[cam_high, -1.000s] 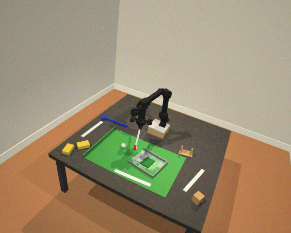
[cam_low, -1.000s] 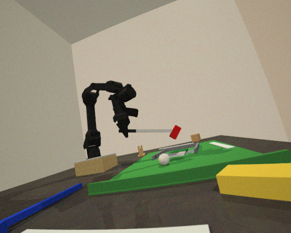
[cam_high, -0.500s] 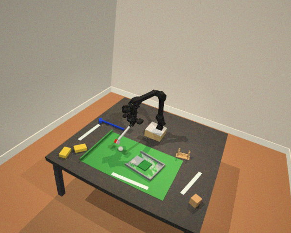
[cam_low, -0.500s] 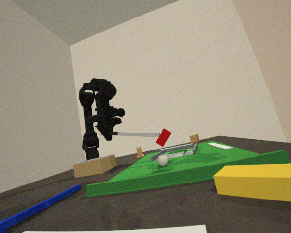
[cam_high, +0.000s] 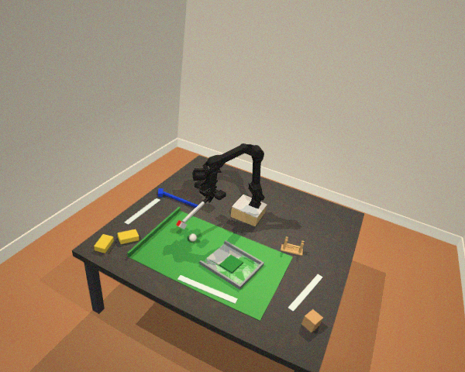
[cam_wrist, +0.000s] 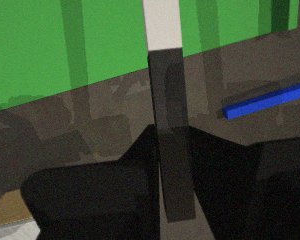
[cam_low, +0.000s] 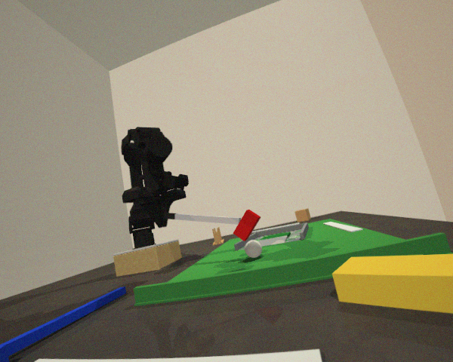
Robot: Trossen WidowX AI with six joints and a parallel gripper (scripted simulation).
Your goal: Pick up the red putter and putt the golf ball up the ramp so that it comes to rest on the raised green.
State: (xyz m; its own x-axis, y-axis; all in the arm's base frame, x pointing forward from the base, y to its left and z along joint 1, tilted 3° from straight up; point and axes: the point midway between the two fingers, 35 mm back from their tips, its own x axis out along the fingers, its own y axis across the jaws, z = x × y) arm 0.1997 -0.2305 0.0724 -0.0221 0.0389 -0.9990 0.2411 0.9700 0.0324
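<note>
Now: the red putter 12 cm ahead of my gripper tip and 2 cm to the right of it. Round my gripper tip: blue putter 8 cm behind, 25 cm to the right, 11 cm below; then white golf ball 22 cm ahead, 2 cm to the left, 10 cm below; then green wall 25 cm ahead, 19 cm to the right, 11 cm below.
</note>
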